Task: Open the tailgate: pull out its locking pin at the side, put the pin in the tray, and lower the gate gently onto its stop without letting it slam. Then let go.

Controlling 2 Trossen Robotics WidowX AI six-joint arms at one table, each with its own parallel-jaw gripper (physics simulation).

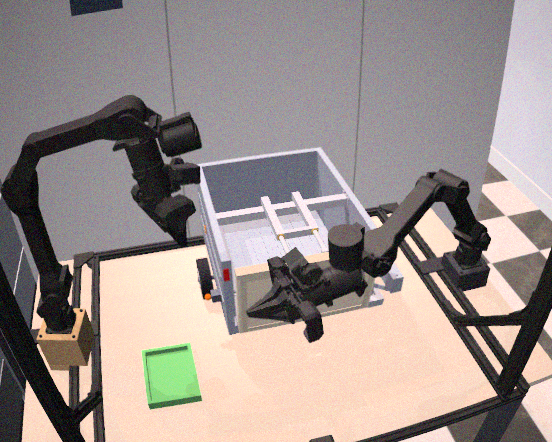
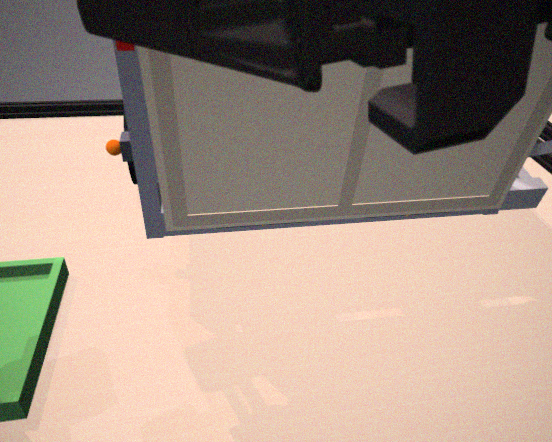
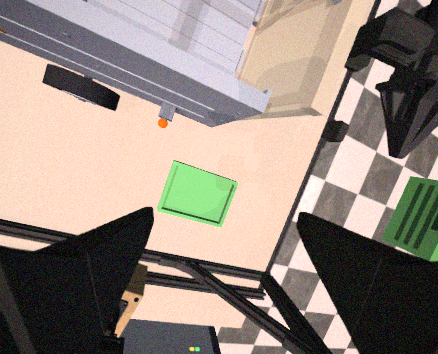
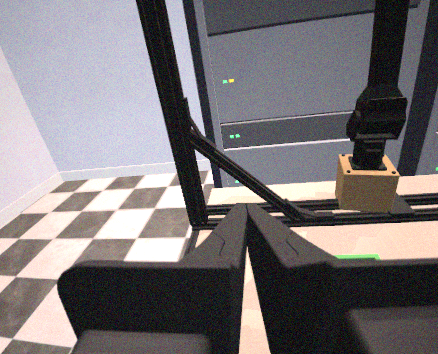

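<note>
The cream tailgate stands up at the trailer's end. The locking pin's orange knob sticks out of a grey block low on the trailer's side; its shaft is hidden. The green tray lies on the table and looks empty. My left gripper is open and empty, pointing down beside the trailer, high above the knob's side. My right gripper is shut and empty in front of the tailgate.
The grey trailer has a black wheel behind the knob. Two pale bars reach back from the gate. Black frame rails edge the table, and a wooden block carries my left arm.
</note>
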